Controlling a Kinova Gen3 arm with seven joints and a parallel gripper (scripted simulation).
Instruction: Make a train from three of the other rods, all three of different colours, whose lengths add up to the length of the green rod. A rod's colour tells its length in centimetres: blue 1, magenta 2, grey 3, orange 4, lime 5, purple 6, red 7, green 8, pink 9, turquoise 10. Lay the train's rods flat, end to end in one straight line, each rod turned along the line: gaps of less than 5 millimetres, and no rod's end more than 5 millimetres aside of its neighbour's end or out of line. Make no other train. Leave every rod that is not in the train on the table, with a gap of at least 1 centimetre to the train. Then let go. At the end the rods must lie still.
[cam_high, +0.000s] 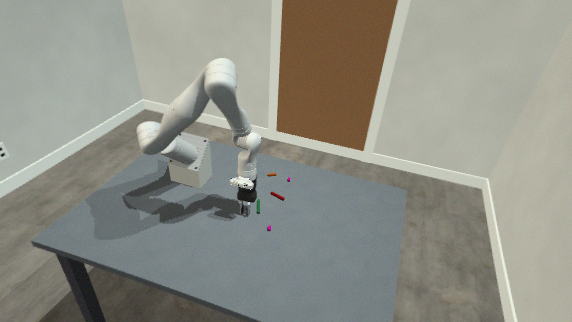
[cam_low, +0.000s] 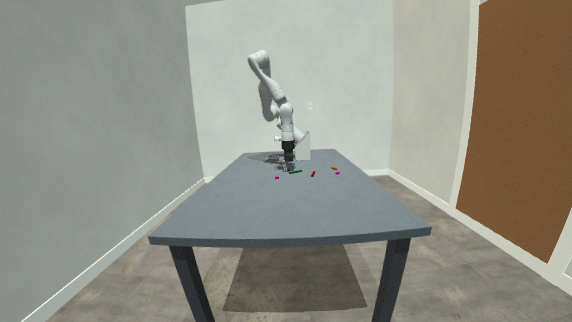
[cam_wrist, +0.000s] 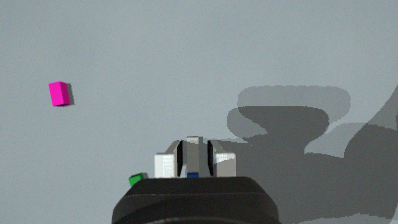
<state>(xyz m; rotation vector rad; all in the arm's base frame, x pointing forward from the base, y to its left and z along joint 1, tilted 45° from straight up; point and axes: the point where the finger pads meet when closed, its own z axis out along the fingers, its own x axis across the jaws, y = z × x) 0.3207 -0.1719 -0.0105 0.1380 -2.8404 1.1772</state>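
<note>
Right now the grey rod is 2 cm below my hand. Also, from my hand: red rod: 16 cm to the left, 9 cm ahead, 2 cm below; then blue rod: 2 cm to the left, 2 cm below; then green rod: 6 cm to the left, 4 cm ahead, 2 cm below.
</note>
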